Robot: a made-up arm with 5 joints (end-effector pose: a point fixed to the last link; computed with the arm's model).
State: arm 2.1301 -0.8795 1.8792 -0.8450 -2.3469
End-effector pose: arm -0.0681 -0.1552 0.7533 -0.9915 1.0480 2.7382
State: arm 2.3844 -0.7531 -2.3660 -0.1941 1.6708
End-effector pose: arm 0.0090 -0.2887 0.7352 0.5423 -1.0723 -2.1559
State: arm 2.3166 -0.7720 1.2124 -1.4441 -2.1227
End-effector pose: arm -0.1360 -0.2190 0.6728 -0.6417 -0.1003 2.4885
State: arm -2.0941 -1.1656 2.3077 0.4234 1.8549
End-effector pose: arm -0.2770 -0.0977 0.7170 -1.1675 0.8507 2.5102
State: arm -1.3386 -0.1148 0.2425 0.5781 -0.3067
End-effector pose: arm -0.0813 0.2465 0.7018 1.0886 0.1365 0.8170
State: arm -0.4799 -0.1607 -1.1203 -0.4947 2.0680
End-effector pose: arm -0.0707 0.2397 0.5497 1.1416 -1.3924 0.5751
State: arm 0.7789 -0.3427 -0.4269 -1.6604 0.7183
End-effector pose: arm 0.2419 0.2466 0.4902 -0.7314 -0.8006 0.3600
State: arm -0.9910 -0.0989 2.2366 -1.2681 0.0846
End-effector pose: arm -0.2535 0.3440 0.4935 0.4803 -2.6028 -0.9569
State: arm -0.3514 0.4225 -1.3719 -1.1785 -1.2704
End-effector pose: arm 0.1592 0.1742 0.0896 -1.8541 1.2276 0.0737
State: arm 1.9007 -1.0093 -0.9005 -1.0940 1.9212
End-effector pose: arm 0.0737 0.0536 0.7088 -0.4871 -2.3145 -0.4311
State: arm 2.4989 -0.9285 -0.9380 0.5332 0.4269
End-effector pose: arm -0.1943 -0.2175 0.7673 -0.8554 1.5436 2.5704
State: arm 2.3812 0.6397 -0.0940 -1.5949 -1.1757
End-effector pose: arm -0.3143 -0.2641 0.1870 0.8524 -2.3202 1.4479
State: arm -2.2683 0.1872 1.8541 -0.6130 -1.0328
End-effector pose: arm -0.2996 -0.1073 0.5131 1.5488 -0.8906 0.9707
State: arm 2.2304 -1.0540 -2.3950 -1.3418 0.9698
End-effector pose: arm 0.0581 -0.1340 0.8653 0.8628 -0.9725 -0.3822
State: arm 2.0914 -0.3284 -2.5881 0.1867 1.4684
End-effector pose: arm 0.0994 -0.3873 0.4964 0.5200 0.0521 -2.4028
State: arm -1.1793 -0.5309 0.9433 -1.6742 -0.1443
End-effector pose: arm -0.2582 0.3499 0.6424 -0.0284 -1.6457 0.2793
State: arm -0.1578 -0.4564 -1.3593 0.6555 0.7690
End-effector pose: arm 0.3043 0.2207 0.6304 0.5781 0.0845 -0.7448
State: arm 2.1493 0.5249 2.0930 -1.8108 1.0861
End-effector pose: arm -0.1288 -0.3404 0.2345 2.6531 -0.8756 -1.3052
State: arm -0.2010 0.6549 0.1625 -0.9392 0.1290
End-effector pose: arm 0.2298 0.3147 0.2198 -1.1951 -1.1605 0.3840
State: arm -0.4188 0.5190 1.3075 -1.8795 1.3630
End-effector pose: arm 0.2346 0.1455 0.1576 1.4884 1.8064 -1.3352
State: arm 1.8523 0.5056 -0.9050 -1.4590 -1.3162
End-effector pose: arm -0.0760 -0.2578 0.1000 -0.4422 2.5516 -1.2365
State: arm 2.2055 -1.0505 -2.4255 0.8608 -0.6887
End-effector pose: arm 0.2293 -0.2146 0.4882 2.3786 1.3259 -0.8127
